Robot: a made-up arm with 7 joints. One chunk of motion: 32 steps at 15 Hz.
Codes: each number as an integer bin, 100 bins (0 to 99) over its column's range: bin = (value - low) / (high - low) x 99, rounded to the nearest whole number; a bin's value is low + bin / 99 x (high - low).
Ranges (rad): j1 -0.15..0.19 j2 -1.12..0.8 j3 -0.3..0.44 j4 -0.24..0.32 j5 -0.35..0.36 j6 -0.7..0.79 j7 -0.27..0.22
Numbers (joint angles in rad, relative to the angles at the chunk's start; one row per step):
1: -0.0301 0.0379 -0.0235 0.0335 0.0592 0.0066 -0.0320
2: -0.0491 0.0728 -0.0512 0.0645 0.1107 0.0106 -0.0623
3: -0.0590 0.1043 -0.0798 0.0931 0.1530 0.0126 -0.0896
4: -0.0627 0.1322 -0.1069 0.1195 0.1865 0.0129 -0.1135
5: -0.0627 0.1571 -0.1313 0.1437 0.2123 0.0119 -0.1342
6: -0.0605 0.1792 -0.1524 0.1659 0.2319 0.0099 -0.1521
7: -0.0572 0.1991 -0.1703 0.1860 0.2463 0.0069 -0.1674
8: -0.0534 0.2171 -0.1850 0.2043 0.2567 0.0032 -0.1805
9: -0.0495 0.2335 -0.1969 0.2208 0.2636 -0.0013 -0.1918
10: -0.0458 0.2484 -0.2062 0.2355 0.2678 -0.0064 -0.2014
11: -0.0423 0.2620 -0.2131 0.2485 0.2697 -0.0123 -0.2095
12: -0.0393 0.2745 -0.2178 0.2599 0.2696 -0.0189 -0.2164
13: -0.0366 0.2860 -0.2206 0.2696 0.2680 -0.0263 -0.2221
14: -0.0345 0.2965 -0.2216 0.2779 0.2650 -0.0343 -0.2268
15: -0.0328 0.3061 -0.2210 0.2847 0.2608 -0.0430 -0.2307
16: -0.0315 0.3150 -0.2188 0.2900 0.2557 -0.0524 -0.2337
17: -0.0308 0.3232 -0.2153 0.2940 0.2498 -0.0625 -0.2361
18: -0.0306 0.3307 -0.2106 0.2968 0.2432 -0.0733 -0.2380
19: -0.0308 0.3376 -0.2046 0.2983 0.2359 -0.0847 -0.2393
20: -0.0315 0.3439 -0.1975 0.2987 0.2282 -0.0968 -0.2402
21: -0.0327 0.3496 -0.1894 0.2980 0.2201 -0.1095 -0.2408
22: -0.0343 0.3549 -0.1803 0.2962 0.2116 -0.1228 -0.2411
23: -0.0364 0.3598 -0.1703 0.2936 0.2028 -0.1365 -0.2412
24: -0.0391 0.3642 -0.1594 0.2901 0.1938 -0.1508 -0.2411
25: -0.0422 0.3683 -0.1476 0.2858 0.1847 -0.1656 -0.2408
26: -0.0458 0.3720 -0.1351 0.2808 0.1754 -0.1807 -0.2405
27: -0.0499 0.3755 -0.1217 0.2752 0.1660 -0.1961 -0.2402
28: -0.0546 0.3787 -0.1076 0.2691 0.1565 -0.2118 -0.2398
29: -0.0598 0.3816 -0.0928 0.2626 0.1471 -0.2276 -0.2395
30: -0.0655 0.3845 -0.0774 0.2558 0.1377 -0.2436 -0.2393
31: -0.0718 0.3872 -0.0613 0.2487 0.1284 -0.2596 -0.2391
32: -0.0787 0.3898 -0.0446 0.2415 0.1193 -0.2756 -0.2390
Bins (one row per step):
1: 35 60 37 48 57 47 48
2: 29 62 33 54 64 47 42
3: 26 63 29 59 70 47 36
4: 25 65 26 64 75 47 32
5: 25 66 23 68 78 47 27
6: 26 67 20 72 81 47 24
7: 27 68 17 75 83 47 21
8: 28 69 15 79 85 47 18
9: 29 70 14 81 86 46 16
10: 30 71 13 84 86 46 14
11: 31 71 12 86 86 46 12
12: 32 72 11 88 86 45 11
13: 33 72 11 90 86 45 10
14: 34 73 10 92 86 44 9
15: 34 74 11 93 85 44 8
16: 35 74 11 94 84 43 7
17: 35 74 11 94 84 42 7
18: 35 75 12 95 83 42 6
19: 35 75 13 95 82 41 6
20: 35 75 14 95 81 40 6
21: 34 76 15 95 79 39 6
22: 34 76 16 95 78 38 6
23: 33 76 17 94 77 37 6
24: 32 77 19 94 76 36 6
25: 31 77 20 93 75 36 6
26: 30 77 22 92 73 35 6
27: 29 77 24 91 72 33 6
28: 28 77 26 90 71 32 6
29: 26 77 28 89 69 31 6
30: 25 78 30 88 68 30 6
31: 23 78 32 86 67 29 6
32: 21 78 34 85 65 28 6

